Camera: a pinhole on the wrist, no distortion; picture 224 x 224 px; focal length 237.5 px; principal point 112.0 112.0 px. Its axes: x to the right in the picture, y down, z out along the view. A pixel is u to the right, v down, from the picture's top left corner.
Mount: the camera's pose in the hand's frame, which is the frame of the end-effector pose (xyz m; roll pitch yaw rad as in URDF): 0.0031 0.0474 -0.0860 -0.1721 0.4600 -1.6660
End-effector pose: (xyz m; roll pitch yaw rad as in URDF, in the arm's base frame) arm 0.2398 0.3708 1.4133 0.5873 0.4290 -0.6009
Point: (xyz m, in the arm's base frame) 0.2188 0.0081 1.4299
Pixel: 147 173
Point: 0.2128 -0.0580 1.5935
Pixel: 93 132
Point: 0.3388 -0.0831 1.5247
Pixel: 81 197
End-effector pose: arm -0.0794 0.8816 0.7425 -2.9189 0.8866 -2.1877
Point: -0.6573 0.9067 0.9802
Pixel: behind the camera
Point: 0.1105 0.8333 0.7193
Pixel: 206 62
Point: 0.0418 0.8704 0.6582
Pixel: 132 106
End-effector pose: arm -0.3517 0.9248 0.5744 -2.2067 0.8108 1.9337
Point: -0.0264 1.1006 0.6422
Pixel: behind the camera
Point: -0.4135 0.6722 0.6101
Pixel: outside the picture
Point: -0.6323 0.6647 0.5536
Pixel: 89 33
